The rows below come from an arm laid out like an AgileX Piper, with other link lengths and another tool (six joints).
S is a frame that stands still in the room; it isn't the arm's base.
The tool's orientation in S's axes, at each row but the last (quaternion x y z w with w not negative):
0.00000, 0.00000, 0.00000, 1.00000
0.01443, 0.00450, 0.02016, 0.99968
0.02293, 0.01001, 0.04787, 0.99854
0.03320, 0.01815, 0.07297, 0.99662
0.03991, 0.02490, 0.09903, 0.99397
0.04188, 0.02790, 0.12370, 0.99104
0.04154, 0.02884, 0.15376, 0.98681
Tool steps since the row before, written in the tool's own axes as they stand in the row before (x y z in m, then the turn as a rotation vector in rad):
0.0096, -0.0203, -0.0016, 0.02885, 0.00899, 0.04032
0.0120, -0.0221, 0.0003, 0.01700, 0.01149, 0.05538
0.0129, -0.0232, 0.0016, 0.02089, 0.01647, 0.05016
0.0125, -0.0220, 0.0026, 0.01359, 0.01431, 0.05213
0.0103, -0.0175, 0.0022, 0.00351, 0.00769, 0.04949
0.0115, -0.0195, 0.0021, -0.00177, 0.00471, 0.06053
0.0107, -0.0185, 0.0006, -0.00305, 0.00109, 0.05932
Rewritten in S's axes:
0.0096, -0.0203, -0.0016, 0.02885, 0.00899, 0.04032
0.0129, -0.0216, -0.0004, 0.01705, 0.01058, 0.05555
0.0151, -0.0219, 0.0003, 0.02034, 0.01613, 0.05050
0.0156, -0.0200, 0.0007, 0.01351, 0.01281, 0.05254
0.0136, -0.0152, 0.0003, 0.00478, 0.00453, 0.04977
0.0160, -0.0161, -0.0002, 0.00112, -0.00050, 0.06073
0.0158, -0.0143, -0.0016, 0.00091, -0.00424, 0.05925

